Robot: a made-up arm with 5 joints.
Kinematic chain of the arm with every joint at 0, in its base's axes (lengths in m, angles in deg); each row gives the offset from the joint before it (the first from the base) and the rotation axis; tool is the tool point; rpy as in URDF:
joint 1: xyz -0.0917 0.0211 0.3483 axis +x
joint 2: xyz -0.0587 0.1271 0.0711 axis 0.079 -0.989 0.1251
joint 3: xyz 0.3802 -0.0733 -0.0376 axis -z
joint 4: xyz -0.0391 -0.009 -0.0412 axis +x
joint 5: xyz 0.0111 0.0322 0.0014 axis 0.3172 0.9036 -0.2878
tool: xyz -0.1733 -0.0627 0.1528 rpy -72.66 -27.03 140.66
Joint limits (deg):
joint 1: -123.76..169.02
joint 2: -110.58..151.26
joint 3: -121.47..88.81
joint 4: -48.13..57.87
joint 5: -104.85..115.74
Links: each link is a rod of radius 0.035 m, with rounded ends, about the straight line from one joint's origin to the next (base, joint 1, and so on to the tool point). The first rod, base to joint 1, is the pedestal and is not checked.
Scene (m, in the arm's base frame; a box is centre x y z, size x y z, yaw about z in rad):
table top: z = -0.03
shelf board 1: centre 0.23 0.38 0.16 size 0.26 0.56 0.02 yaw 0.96
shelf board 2: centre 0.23 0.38 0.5 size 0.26 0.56 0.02 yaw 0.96
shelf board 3: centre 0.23 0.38 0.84 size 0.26 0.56 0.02 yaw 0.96
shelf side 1: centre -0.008 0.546 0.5 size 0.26 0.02 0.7 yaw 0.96
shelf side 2: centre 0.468 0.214 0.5 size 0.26 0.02 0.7 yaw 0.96
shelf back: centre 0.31 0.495 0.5 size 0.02 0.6 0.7 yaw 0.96
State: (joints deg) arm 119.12 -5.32 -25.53 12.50 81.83
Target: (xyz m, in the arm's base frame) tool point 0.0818 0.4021 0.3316
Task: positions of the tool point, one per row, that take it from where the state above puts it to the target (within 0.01 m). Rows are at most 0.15 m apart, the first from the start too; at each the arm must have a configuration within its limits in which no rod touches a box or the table.
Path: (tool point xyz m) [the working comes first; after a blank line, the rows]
Joints at the target: 116.62 -59.78 -21.82 36.07 96.26
Straight joint move there: clear.

1: 0.3173 0.0775 0.2622
2: 0.2756 0.2038 0.2943
3: 0.1950 0.3158 0.3183
4: 0.0818 0.4021 0.3316

